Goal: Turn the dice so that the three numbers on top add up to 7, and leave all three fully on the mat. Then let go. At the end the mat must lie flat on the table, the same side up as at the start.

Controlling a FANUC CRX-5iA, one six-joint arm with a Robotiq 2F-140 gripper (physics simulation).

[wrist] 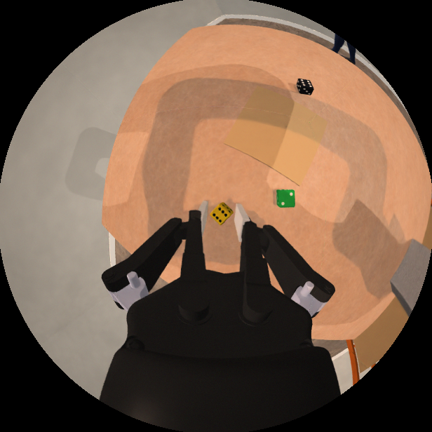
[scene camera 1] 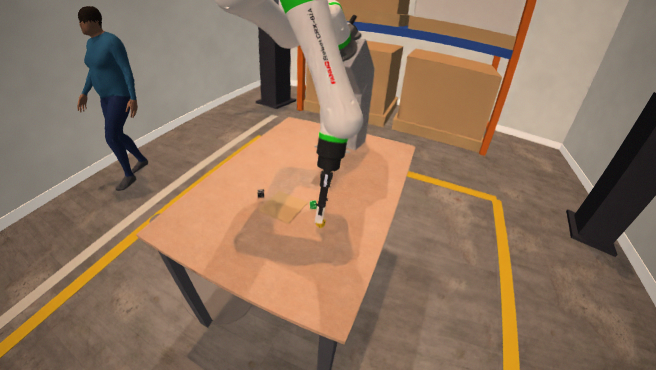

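Observation:
A yellow die lies on the table off the mat, with a six on its upper face. My gripper is partly open around it; in the wrist view the die shows between the pale fingertips with a gap on each side, not gripped. A green die shows a two on top and lies between the mat and the gripper. A black die with several white pips lies past the mat's other side. The thin yellowish mat lies flat, bearing no die.
The wooden table carries everything, and the arm's shadow falls across it and the mat. A person stands on the floor at the left. Large cardboard boxes stand behind the table, beside an orange rack post.

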